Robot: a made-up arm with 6 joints.
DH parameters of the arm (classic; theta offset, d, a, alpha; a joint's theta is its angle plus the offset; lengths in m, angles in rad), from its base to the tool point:
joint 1: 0 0.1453 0 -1.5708
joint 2: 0.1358 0 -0.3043 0
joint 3: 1.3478 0 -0.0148 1.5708
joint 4: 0 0.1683 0 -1.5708
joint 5: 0 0 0.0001 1.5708
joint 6: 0 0.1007 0 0
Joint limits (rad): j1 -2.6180..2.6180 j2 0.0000..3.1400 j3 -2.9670..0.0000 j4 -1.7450..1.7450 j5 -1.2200..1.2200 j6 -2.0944..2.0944
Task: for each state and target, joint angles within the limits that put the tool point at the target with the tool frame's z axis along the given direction. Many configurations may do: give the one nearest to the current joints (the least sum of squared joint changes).
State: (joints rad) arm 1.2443 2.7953 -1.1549 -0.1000 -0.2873 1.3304
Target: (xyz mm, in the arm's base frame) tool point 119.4 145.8 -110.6 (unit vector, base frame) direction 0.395 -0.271 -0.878
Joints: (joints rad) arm 1.1394 3.1381 -0.6753 0.6861 -0.8407 1.3304
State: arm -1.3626 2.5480 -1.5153 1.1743 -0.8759 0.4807
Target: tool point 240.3 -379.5 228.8 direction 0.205 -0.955 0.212
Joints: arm -0.9113 2.3540 -1.3693 0.4761 -1.1774 0.4807
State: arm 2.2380 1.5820 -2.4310 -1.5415 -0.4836 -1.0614
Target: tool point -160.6 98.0 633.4 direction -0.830 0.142 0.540
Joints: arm 2.3155 1.4519 -2.1498 -1.7432 -0.5487 -1.0614
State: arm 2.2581 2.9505 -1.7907 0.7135 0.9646 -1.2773
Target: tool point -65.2 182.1 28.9 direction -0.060 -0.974 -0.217
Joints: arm 1.7788 2.7599 -0.9624 0.2807 1.2178 -1.2773
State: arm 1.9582 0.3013 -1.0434 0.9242 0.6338 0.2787
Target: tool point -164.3 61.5 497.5 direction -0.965 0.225 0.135
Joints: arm 2.6158 1.1523 -1.2557 1.4104 0.2979 0.2787
